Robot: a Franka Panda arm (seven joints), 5 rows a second.
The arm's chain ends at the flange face. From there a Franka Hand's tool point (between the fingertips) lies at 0.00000 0.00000 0.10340 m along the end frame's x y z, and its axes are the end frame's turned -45 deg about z.
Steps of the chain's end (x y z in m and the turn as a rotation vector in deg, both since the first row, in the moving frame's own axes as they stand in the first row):
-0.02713, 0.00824, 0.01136, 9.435, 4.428, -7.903
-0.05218, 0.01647, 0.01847, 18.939, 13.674, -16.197
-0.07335, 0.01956, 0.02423, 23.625, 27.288, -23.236
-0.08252, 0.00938, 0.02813, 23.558, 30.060, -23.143
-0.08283, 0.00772, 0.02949, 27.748, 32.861, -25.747
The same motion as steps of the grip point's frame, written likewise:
-0.00791, -0.02091, 0.00966, 3.540, 9.803, -7.903
-0.00954, -0.03746, 0.01005, 3.723, 23.061, -16.197
-0.00573, -0.04636, 0.00465, -2.590, 36.001, -23.236
-0.00169, -0.05737, 0.00630, -4.598, 37.914, -23.143
0.00519, -0.06368, 0.00217, -3.615, 42.857, -25.747

